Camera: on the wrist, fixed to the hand. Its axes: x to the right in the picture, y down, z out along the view.
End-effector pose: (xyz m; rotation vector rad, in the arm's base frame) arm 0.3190 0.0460 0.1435 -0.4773 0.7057 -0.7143
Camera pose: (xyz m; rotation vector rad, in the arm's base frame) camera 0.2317 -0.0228 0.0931 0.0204 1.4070 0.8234
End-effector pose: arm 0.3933 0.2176 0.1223 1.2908 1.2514 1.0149
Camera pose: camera 0.2827 0.2493 0.0815 1.6480 0.0555 2.6106
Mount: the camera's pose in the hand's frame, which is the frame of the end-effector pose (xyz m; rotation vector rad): 0.0234 -0.0521 -0.1079 -0.3905 0.5049 1.5577
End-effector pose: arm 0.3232 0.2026 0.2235 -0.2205 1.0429 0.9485
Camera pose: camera 0.2978 0.1230 0.1345 0.1035 1.4435 2.6089
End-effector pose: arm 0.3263 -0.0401 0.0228 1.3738 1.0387 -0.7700
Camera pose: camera 0.2733 0.0651 -0.0093 1.5457 0.1807 0.9055
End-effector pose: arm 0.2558 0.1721 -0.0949 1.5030 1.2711 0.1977
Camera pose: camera 0.1596 0.2464 -0.1060 1.8059 0.0745 1.7792
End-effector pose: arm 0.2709 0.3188 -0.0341 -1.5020 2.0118 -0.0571
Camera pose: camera 0.2580 0.2454 0.0626 -0.2989 -2.9676 -0.6225
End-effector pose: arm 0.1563 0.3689 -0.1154 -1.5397 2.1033 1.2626
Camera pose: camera 0.2220 0.2688 -0.0917 -0.0685 -1.9529 -0.9297
